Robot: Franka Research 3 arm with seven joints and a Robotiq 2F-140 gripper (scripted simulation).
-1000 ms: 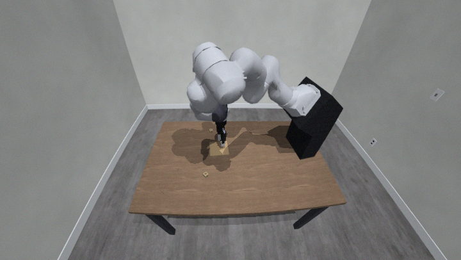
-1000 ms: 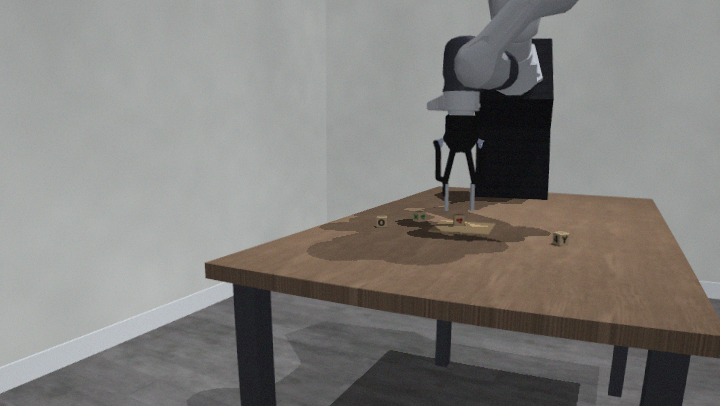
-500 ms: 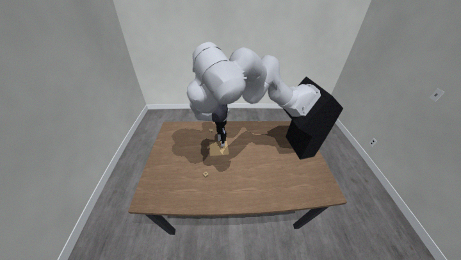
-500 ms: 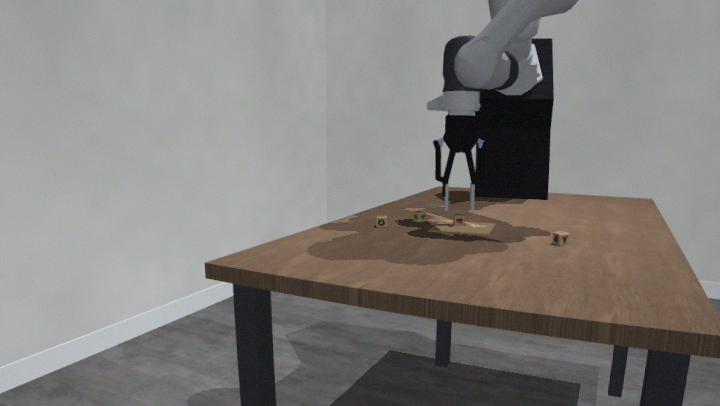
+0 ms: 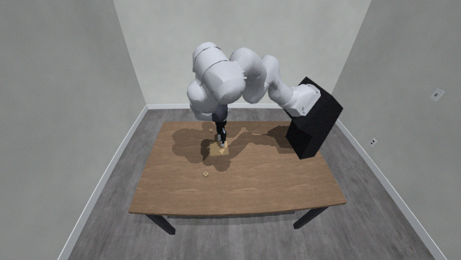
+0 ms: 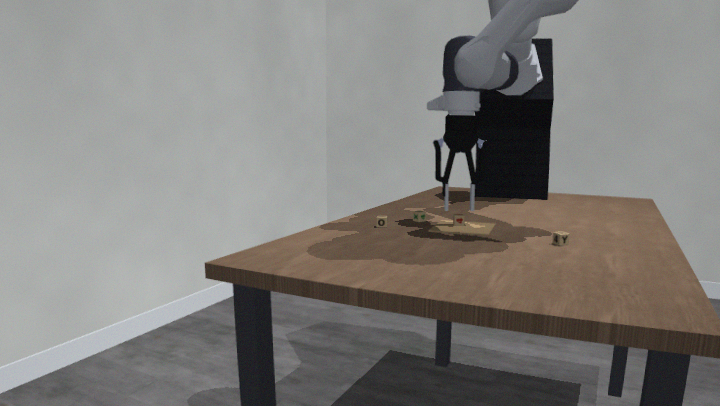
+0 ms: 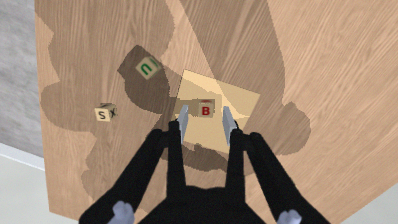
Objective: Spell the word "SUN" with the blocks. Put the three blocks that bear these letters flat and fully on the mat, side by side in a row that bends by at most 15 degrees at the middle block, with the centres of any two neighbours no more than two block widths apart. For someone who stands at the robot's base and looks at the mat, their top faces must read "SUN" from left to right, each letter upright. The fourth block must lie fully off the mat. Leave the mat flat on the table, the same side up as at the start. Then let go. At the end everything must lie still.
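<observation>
My hand is 7 cm above the tan mat, 2 cm to the right of it and 2 cm short of it. Also, from my hand: S block (18 cm to the right, 6 cm below, 6 cm ahead); then U block (11 cm to the right, 6 cm below, 4 cm behind).
</observation>
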